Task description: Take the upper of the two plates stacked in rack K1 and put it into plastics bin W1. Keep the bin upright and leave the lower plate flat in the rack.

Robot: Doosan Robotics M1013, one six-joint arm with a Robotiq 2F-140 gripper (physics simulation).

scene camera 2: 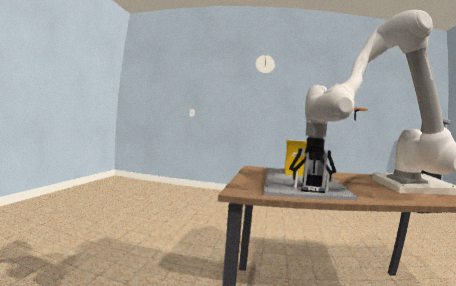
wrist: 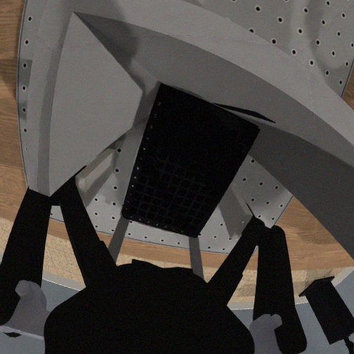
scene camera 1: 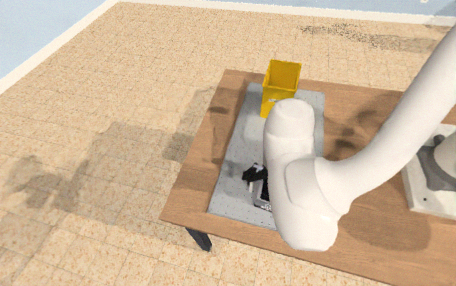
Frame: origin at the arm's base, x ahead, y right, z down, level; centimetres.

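Seen in the pictures: arm's base, link origin: (scene camera 2: 406,180) (scene camera 1: 448,169).
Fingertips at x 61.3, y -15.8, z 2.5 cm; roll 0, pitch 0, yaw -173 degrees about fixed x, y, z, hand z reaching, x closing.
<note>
Pixels of each thing's top centre, then the offset from my fingertips to it. "pt": a spot on its surface instead. Level surfaces: height alone.
- Rack K1, surface spot: (scene camera 1: 266,206) (scene camera 2: 312,187) pt dx +1.2, dy -5.8, dz -1.8 cm
- Yellow bin W1, top centre: (scene camera 1: 282,74) (scene camera 2: 297,141) dx -1.5, dy +43.4, dz -18.0 cm
- grey perforated board, surface height: dz -0.1 cm
- wooden table, surface height: dz +1.3 cm
Rack K1 (scene camera 1: 266,206) (scene camera 2: 314,189) (wrist: 95,100) is grey with tall walls and stands at the near end of the perforated board. A black plate with a grid of wells (wrist: 190,160) lies in it in the wrist view; it covers the lower plate there, and I cannot tell the two apart in scene camera 2. My gripper (scene camera 2: 313,179) (wrist: 168,174) is open and empty, pointing down, with its pale fingertips apart on opposite sides of the black plate. The arm hides much of it in scene camera 1. Yellow bin W1 (scene camera 1: 280,94) (scene camera 2: 295,156) stands upright at the board's far end.
The grey perforated board (scene camera 1: 230,200) (scene camera 2: 280,189) lies on the wooden table (scene camera 1: 192,192) (scene camera 2: 235,192). The rack's high walls rise close around the plate. The arm (scene camera 1: 300,200) (scene camera 2: 330,104) hangs over the rack, and its base plate (scene camera 1: 420,195) (scene camera 2: 425,189) is at the right.
</note>
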